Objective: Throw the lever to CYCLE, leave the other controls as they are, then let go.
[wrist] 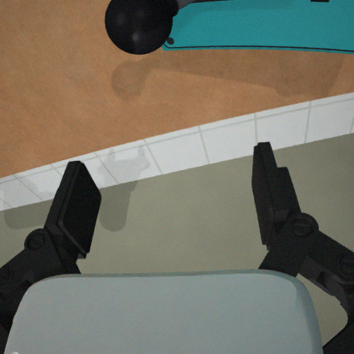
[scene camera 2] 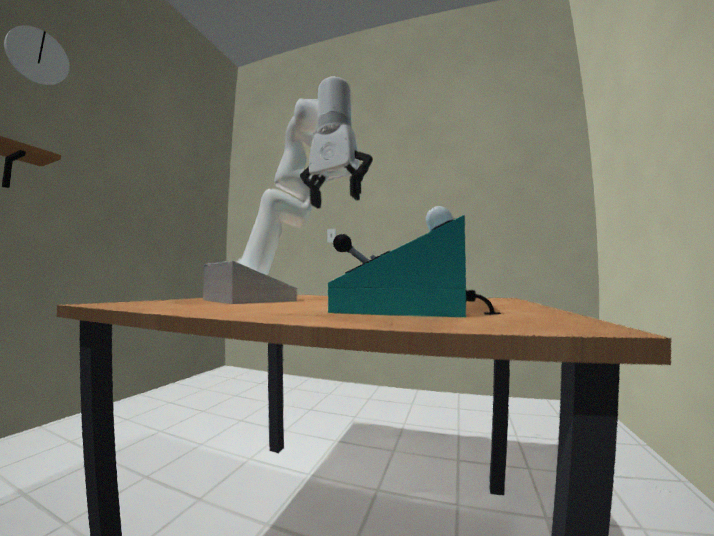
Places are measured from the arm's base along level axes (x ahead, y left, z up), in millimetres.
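Pixels of known places: gripper, fingertip midpoint: (scene camera 2: 334,202); arm's base, origin of the base link: (scene camera 2: 251,276).
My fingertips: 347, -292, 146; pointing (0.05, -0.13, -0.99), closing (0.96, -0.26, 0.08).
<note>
For each thing: its top centre in the pictures, then the offset to it from my fingertips, as dx, dy, dz. "spot": a spot on its surface instead.
- lever, middle of its top: (scene camera 2: 358,243) +43, +40, -81
- grey rod with a black ball knob, surface spot: (scene camera 2: 342,242) spot: +11, +27, -80
- pale dome, surface spot: (scene camera 2: 439,216) spot: +206, -22, -41
- black cable, surface spot: (scene camera 2: 484,300) spot: +294, +12, -198
The lever (scene camera 2: 356,253), a grey rod with a black ball knob (scene camera 2: 342,242) (wrist: 139,25), sticks out from the sloped face of the teal console (scene camera 2: 397,282) (wrist: 260,27). In the scene view it leans up and to the left, over the console's low end. The CYCLE label does not show in either view, and the lever's slot is hidden. My gripper (scene camera 2: 336,200) (wrist: 169,170) is open and empty. It hangs above the knob, apart from it; in the wrist view the knob lies beyond the fingertips, at the top left of centre.
A pale dome (scene camera 2: 439,216) stands on the console's high end. A black cable (scene camera 2: 484,300) leaves its back. The arm's grey base block (scene camera 2: 253,283) stands left of the console on the wooden table (scene camera 2: 173,320) (wrist: 50,100). Small parts on the slope are too small to tell.
</note>
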